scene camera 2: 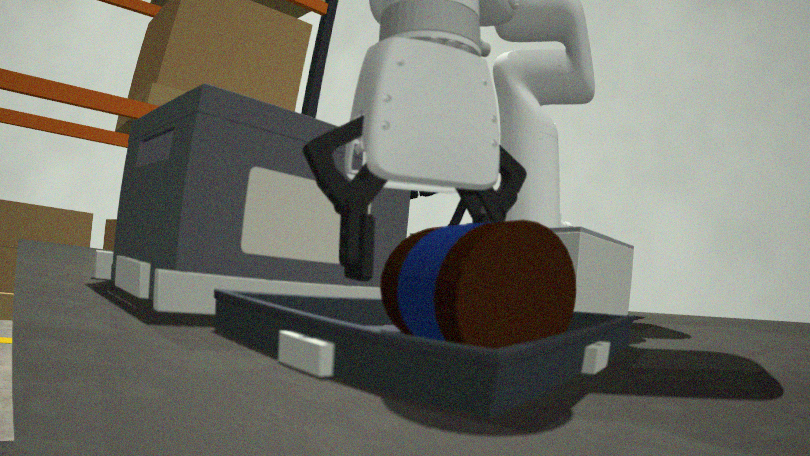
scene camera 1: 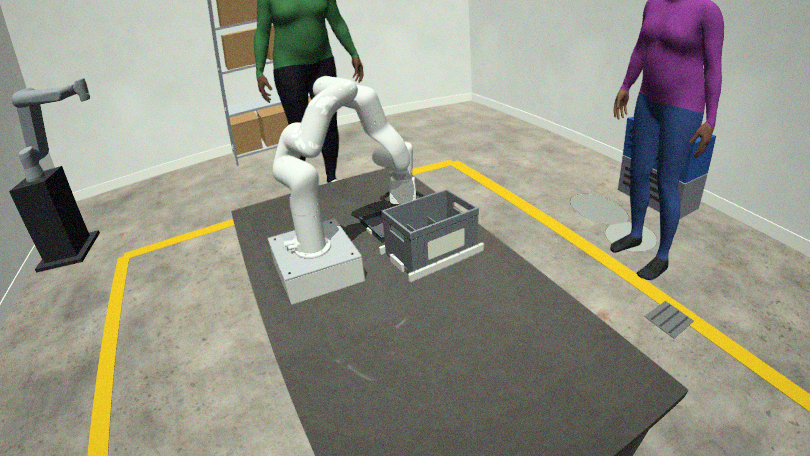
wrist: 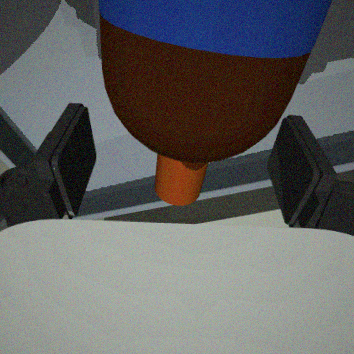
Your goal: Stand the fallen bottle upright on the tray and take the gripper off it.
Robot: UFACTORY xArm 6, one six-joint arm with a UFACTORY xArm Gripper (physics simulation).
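Places are measured from the arm's base along level axes (x right, y ahead, z up), in metres.
Pixels of known places: gripper, fingertip midpoint: (wrist: 184, 135); arm's base at its link origin: (scene camera 1: 312, 247).
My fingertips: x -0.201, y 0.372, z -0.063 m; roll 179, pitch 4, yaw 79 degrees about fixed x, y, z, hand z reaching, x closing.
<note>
For each thing: its top centre in the pictures, then the offset to it from my fingertips. Level surfaces: height alone.
- bottle at its top centre: (wrist: 200, 93) (scene camera 2: 453, 226) dx -0.037, dy +0.011, dz +0.034 m
- dark shallow tray at its top centre: (wrist: 154, 61) (scene camera 2: 460, 313) (scene camera 1: 397, 217) dx -0.028, dy -0.011, dz -0.019 m
- grey crate at its top centre: (scene camera 2: 267, 134) (scene camera 1: 430, 209) dx +0.225, dy +0.039, dz +0.130 m
- dark table at its surface level: dz -0.045 m
The bottle (scene camera 2: 510, 288) (wrist: 200, 100) is brown with a blue band and an orange neck. It lies on its side in the dark shallow tray (scene camera 2: 396, 365) (wrist: 240, 170) (scene camera 1: 374, 226), its flat base toward scene camera 2. My gripper (scene camera 2: 422, 249) (wrist: 184, 135) is open and empty. In the wrist view its fingers stand wide on either side of the neck end, apart from the bottle. In scene camera 2 one finger hangs left of the bottle, and the other is partly hidden behind it. In scene camera 1 the fingertips are hidden, and the bottle does not show.
A grey crate (scene camera 1: 401, 249) (scene camera 2: 212, 192) stands right beside the tray, taller than it, between white rails (scene camera 1: 447, 261) (scene camera 2: 226, 291). Small white blocks (scene camera 2: 306, 354) stand against the tray's outer walls. The arm's base box (scene camera 1: 323, 277) stands near the crate on the dark table (scene camera 1: 481, 351).
</note>
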